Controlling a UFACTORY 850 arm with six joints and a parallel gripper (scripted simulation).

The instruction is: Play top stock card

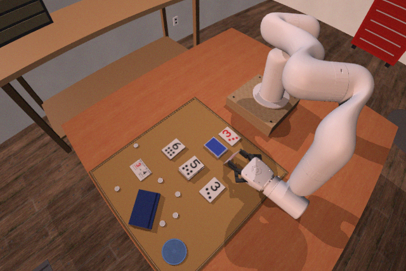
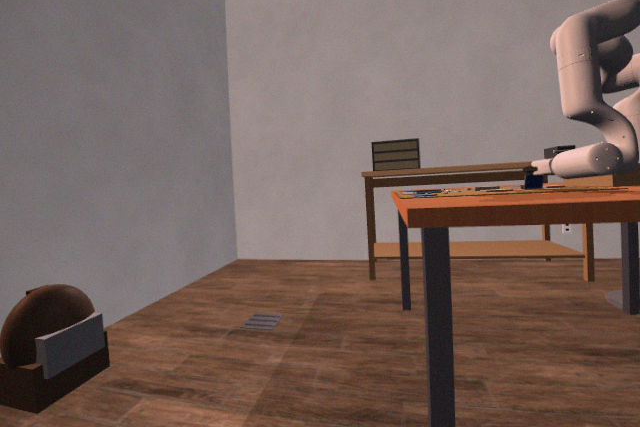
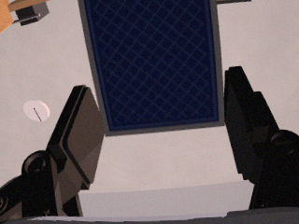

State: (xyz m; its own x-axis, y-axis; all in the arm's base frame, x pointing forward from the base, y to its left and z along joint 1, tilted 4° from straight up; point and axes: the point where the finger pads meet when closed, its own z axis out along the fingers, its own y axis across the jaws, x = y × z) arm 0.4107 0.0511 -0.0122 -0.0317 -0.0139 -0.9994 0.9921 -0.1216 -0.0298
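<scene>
The red 5 card lies 3 cm to the right of my hand and 3 cm below it. Also, from my hand: red 3 card (11 cm behind, 10 cm to the right, 6 cm below); then black 5 card (12 cm ahead, 14 cm to the right, 5 cm below); then black 3 card (15 cm ahead, 1 cm to the right, 6 cm below).
</scene>
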